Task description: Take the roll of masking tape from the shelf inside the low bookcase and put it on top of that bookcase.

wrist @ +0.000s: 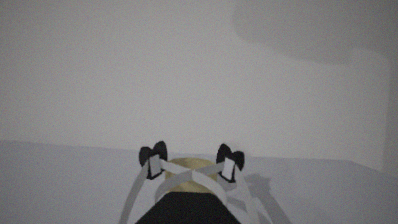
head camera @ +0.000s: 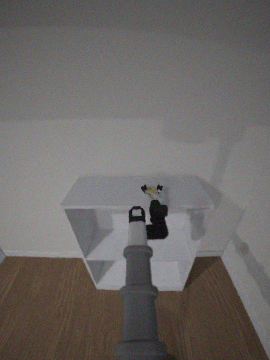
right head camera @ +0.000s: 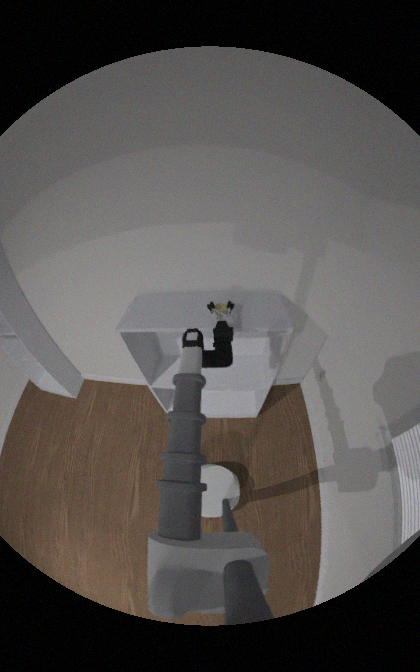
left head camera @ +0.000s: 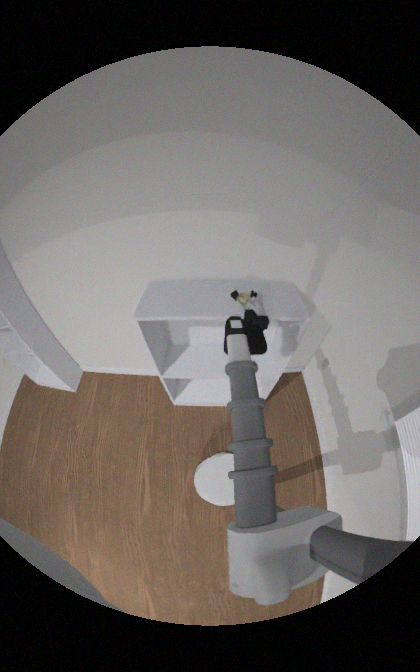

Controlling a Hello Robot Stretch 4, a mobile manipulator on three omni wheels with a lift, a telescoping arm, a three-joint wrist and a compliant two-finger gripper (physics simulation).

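Frame: origin at the robot's base, x ahead, y left, z up, level; metres.
Where they show: gripper, fingertip midpoint: (wrist: 192, 154) (head camera: 151, 185).
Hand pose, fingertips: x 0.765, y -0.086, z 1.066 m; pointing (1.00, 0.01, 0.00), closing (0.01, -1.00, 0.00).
Note:
After its pixels a point has its place.
The low white bookcase (head camera: 105, 192) {x 0.761, y 0.179, z 1.032 m} (left head camera: 185, 300) (right head camera: 165, 312) (wrist: 60, 180) {x 0.742, y 0.065, z 1.032 m} stands against the wall, its open front towards me. My gripper (head camera: 152, 188) {x 0.765, y -0.086, z 1.066 m} (left head camera: 244, 295) (right head camera: 220, 306) (wrist: 192, 154) {x 0.765, y -0.086, z 1.066 m} is over the bookcase top, right of its middle, and is shut on the roll of masking tape. The yellowish tape roll (head camera: 152, 192) {x 0.714, y -0.087, z 1.057 m} (left head camera: 243, 299) (right head camera: 221, 310) (wrist: 192, 164) {x 0.756, y -0.087, z 1.056 m} sits between the fingers, partly hidden by the crossing finger strips in the wrist view. The gripper's shadow falls on the top to its right. The gap beneath the roll cannot be made out.
A wall rises directly behind the bookcase, and a side wall (left head camera: 360, 360) is at the right. A round white object (left head camera: 212, 480) (right head camera: 218, 490) is on the floor below my arm. A white furniture panel (left head camera: 45, 340) (right head camera: 42, 350) stands at the left.

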